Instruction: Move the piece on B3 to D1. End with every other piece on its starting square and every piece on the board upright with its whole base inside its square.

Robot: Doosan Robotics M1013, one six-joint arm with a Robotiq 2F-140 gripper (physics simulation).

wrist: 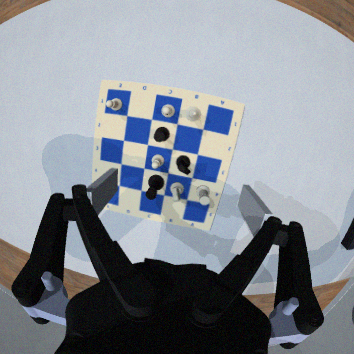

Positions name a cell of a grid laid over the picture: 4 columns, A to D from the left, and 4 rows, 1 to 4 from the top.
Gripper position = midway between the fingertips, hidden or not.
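A chessboard (B2) is visible, as is the gripper (C3).
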